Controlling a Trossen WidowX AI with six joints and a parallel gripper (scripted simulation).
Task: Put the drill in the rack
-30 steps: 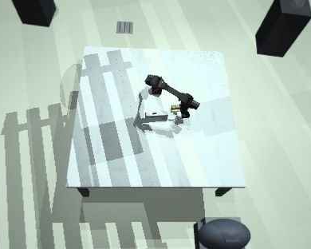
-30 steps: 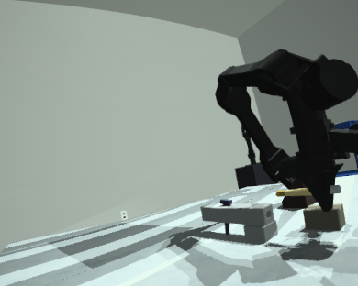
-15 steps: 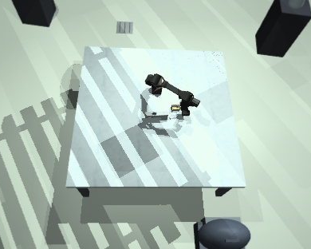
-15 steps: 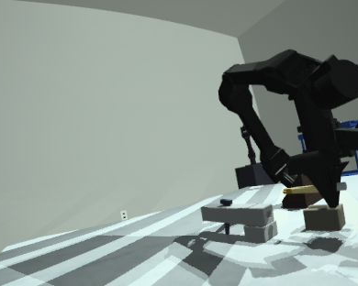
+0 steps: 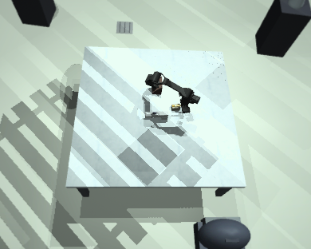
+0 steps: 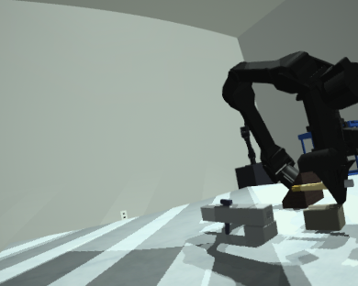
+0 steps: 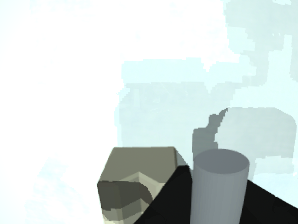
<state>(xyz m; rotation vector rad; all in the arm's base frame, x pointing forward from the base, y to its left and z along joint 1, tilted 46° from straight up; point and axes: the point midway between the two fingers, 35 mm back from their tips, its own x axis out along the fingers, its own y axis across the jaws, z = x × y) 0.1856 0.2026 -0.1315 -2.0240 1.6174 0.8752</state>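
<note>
Right now my gripper tip is 4 cm to the left of the drill, 3 cm below it and 1 cm short of it. The rest, counted from my gripper tip: grey block (20 cm to the right, 9 cm ahead, 1 cm below); then thin dark pin (23 cm to the right, 10 cm ahead).
</note>
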